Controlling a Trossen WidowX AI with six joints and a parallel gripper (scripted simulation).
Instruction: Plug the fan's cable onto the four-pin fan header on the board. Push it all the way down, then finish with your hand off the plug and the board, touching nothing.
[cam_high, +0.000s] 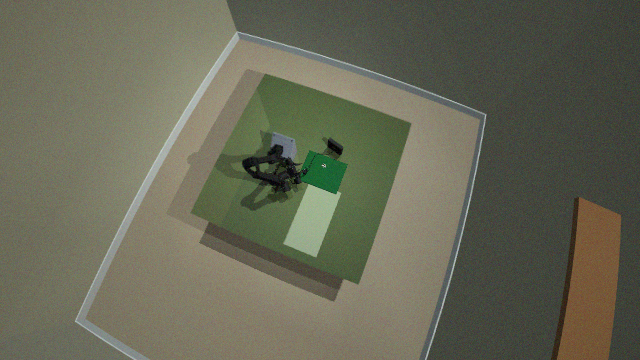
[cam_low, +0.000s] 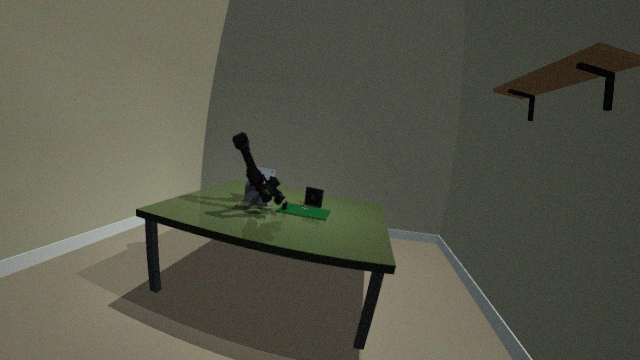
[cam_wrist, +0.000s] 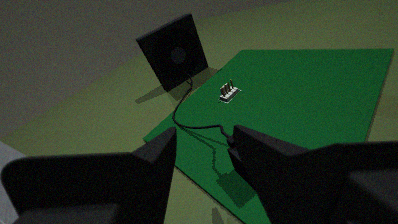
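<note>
My gripper tip is 20 mm short of the dark plug, 20 mm to the left of it and 60 mm above it. The rest, counted from my gripper tip: four-pin header (130 mm ahead, 80 mm to the left, 80 mm below); green board (130 mm ahead, 30 mm to the left, 100 mm below); black fan (170 mm ahead, 210 mm to the left, 20 mm below).
</note>
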